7 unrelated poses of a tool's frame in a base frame.
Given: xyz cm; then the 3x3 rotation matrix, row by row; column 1 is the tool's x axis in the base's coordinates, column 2 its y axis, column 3 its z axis. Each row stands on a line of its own.
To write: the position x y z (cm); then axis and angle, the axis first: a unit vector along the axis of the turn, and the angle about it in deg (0 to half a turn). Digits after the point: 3 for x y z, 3 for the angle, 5 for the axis. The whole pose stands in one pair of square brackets.
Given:
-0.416 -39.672 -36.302
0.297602 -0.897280 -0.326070
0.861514 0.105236 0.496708
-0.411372 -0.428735 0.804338
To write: [-0.416 -39.672 -36.302 -0.46522 0.04288 0.88415 84.054]
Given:
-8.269 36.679 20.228
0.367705 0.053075 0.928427
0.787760 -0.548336 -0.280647
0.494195 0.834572 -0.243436
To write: [-8.269 36.679 20.228 0.79415 0.30922 0.52317 135.401]
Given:
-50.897 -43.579 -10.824
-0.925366 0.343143 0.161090
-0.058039 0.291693 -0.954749
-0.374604 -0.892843 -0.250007
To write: [-50.897 -43.579 -10.824 0.09211 0.79702 -0.59689 160.363]
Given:
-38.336 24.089 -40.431
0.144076 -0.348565 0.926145
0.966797 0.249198 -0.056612
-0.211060 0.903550 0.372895
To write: [-38.336 24.089 -40.431 0.48340 0.57253 0.66222 96.714]
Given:
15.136 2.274 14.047
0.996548 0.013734 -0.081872
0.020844 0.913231 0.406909
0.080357 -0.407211 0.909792
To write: [15.136 2.274 14.047 -0.98068 -0.19542 0.00856 24.524]
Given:
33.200 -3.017 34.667
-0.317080 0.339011 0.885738
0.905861 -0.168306 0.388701
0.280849 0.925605 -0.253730
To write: [33.200 -3.017 34.667 0.54361 0.61245 0.57393 150.407]
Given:
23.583 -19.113 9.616
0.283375 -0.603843 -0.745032
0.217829 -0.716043 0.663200
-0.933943 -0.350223 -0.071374
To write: [23.583 -19.113 9.616 -0.76875 0.14330 0.62329 138.766]
